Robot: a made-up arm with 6 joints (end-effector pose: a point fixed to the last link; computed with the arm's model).
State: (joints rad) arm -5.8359 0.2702 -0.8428 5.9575 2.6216 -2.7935
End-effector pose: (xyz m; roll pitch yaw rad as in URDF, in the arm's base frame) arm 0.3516 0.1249 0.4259 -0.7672 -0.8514 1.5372
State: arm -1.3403 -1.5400 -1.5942 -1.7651 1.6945 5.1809
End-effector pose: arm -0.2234 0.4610 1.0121 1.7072 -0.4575 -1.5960
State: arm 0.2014 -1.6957 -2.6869 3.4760 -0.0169 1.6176
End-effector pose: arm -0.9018 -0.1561 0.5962 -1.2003 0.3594 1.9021
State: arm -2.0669 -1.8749 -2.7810 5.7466 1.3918 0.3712
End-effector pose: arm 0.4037 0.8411 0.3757 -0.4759 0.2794 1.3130
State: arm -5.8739 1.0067 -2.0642 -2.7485 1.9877 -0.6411
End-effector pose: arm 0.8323 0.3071 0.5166 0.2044 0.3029 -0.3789
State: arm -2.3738 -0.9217 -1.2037 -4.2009 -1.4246 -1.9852
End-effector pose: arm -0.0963 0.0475 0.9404 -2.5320 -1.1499 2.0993
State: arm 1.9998 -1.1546 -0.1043 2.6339 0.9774 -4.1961
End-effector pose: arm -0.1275 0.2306 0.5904 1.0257 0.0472 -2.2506
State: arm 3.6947 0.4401 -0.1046 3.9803 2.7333 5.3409
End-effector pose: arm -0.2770 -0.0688 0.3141 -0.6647 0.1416 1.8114
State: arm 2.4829 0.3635 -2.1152 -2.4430 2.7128 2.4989
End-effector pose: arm -0.3852 0.3943 1.0046 -1.4165 0.2311 -1.9200
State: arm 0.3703 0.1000 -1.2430 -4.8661 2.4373 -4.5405
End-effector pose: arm 0.4406 0.3094 0.6897 1.1630 0.9646 -2.2582
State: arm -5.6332 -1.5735 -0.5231 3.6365 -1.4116 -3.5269
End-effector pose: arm -0.0769 0.0112 0.6742 -2.9233 -0.8117 1.0389
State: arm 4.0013 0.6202 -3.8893 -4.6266 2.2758 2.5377
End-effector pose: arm 0.0251 -0.1741 1.1063 -2.4590 0.5753 -2.8950
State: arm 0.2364 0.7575 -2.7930 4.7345 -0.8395 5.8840
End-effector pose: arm 0.6252 0.2873 0.9396 1.1486 0.6978 2.4269
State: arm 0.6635 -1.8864 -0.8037 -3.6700 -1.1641 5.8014
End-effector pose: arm -0.1162 -0.1733 0.7284 -1.5555 0.8672 -1.3771
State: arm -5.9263 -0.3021 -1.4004 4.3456 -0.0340 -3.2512
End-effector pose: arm 0.4282 0.2449 0.9435 -1.4363 -0.4767 -1.2440
